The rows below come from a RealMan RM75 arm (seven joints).
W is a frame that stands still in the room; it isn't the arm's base.
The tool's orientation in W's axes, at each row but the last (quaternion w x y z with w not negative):
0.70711 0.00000 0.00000 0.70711
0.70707 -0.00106 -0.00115 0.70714
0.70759 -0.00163 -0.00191 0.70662
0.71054 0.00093 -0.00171 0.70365
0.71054 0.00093 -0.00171 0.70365
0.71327 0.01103 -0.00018 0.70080
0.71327 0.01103 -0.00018 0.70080
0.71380 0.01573 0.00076 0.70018
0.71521 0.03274 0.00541 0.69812
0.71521 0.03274 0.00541 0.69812
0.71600 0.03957 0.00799 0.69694
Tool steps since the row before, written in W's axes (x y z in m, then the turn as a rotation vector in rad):
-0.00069 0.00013 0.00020 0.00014 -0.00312 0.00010
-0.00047 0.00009 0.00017 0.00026 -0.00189 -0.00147
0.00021 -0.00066 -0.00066 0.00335 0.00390 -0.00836
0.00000 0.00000 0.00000 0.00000 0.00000 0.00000
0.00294 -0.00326 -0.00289 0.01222 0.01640 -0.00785
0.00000 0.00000 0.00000 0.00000 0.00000 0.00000
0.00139 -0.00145 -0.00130 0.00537 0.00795 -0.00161
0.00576 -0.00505 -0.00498 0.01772 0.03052 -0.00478
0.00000 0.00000 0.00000 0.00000 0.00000 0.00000
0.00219 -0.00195 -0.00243 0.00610 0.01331 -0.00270
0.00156 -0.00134 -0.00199 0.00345 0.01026 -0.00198
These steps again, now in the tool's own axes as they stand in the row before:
0.00013 0.00069 0.00020 -0.00312 -0.00014 0.00010
0.00009 0.00047 0.00017 -0.00189 -0.00026 -0.00147
-0.00066 -0.00021 -0.00066 0.00390 -0.00330 -0.00838
0.00000 0.00000 0.00000 0.00000 0.00000 0.00000
-0.00324 -0.00297 -0.00288 0.01649 -0.01205 -0.00792
0.00000 0.00000 0.00000 0.00000 0.00000 0.00000
-0.00145 -0.00144 -0.00126 0.00802 -0.00525 -0.00166
-0.00504 -0.00597 -0.00474 0.03075 -0.01724 -0.00502
0.00000 0.00000 0.00000 0.00000 0.00000 0.00000
-0.00199 -0.00236 -0.00223 0.01335 -0.00593 -0.00289
-0.00138 -0.00172 -0.00182 0.01026 -0.00331 -0.00221

